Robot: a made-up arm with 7 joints.
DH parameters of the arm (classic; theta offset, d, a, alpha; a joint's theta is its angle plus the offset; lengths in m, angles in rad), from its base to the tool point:
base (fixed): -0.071 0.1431 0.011 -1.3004
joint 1: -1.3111 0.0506 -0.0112 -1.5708
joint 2: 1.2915 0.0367 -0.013 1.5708
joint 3: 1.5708 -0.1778 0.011 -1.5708
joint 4: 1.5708 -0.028 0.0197 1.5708
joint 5: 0 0.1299 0.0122 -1.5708
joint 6: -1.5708 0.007 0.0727 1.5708
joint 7: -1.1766 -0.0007 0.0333 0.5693
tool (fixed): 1.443 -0.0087 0 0
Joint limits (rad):
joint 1: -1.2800..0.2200
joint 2: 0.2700..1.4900
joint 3: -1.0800..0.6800
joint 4: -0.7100..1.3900
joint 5: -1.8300..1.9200
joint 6: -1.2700..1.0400
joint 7: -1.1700..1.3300
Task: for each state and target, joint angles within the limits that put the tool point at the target. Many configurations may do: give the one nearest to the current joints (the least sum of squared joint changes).
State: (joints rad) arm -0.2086 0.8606 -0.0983 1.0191 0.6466 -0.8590 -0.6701
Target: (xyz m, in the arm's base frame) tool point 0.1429 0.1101 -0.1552
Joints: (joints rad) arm -0.1787 0.5657 -0.2823 0.7119 0.5701 -1.1605 -0.6816
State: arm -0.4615 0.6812 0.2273 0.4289 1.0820 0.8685 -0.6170
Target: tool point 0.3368 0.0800 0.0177
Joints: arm -0.7589 0.2700 -0.0729 0.1221 1.0810 0.8002 -0.6996
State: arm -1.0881 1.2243 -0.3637 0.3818 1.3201 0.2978 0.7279
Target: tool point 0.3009 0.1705 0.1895
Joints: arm -0.6242 1.3405 -0.3931 -0.1108 1.6140 0.7634 0.7660
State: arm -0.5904 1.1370 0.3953 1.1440 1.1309 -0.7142 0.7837
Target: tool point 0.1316 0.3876 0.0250
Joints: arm -0.2194 1.4780 0.1876 1.3900 1.2268 -1.1596 0.6823
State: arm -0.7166 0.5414 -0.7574 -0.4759 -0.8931 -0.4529 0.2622
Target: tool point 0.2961 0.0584 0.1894
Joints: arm -0.8243 0.8931 -0.2120 -0.2157 -1.0041 -0.6081 0.3299
